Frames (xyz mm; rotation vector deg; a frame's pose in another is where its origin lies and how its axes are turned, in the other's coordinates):
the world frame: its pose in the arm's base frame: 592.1 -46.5 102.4 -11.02 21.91 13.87
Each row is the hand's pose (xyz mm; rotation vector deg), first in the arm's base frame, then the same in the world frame.
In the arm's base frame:
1: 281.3 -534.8 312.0 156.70 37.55 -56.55
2: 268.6 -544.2 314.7 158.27 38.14 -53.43
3: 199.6 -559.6 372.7 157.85 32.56 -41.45
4: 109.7 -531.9 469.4 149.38 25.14 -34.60
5: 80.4 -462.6 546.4 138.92 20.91 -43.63
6: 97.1 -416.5 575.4 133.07 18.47 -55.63
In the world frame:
1: -457.2 -411.2 -28.6 -176.24 -21.36 24.33
2: -471.6 -417.1 -32.7 -176.39 -21.51 20.60
3: -559.3 -421.3 -7.2 175.50 13.54 -10.11
4: -672.4 -384.3 56.3 165.88 3.54 -7.32
5: -715.2 -321.1 132.2 157.95 -0.46 -20.30
6: -702.4 -285.7 175.0 154.97 -1.38 -34.40

